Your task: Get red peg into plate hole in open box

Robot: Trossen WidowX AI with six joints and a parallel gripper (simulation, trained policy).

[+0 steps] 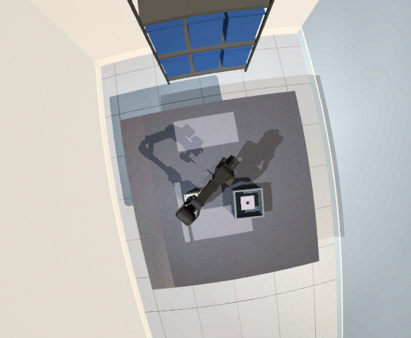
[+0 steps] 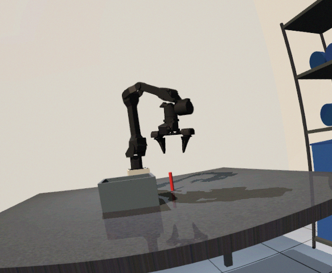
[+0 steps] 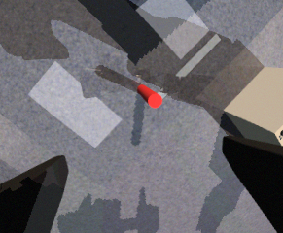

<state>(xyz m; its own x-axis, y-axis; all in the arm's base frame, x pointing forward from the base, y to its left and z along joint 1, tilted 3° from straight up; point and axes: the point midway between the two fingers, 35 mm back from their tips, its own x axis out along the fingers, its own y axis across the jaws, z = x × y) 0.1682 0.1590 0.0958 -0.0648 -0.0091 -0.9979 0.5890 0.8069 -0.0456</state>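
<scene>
The red peg is 12 cm below my gripper tip, 3 cm to the right of it and 1 cm behind it. Also, from my gripper tip: plate 21 cm to the right, 18 cm ahead, 11 cm below; then grey box 21 cm to the right, 18 cm ahead, 13 cm below.
</scene>
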